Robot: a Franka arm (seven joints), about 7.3 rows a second.
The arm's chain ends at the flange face. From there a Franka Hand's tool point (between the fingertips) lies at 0.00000 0.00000 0.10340 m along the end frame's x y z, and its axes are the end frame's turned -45 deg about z.
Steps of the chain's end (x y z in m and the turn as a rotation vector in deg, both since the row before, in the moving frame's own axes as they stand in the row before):
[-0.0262, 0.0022, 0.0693, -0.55, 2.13, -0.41]
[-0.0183, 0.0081, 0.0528, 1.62, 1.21, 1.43]
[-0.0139, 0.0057, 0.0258, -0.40, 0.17, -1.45]
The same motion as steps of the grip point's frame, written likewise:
[-0.0181, -0.0136, 0.0692, -1.90, 1.12, -0.41]
[-0.0151, -0.0077, 0.0527, 0.29, 2.00, 1.43]
[-0.0141, -0.0051, 0.0258, -0.40, -0.16, -1.45]

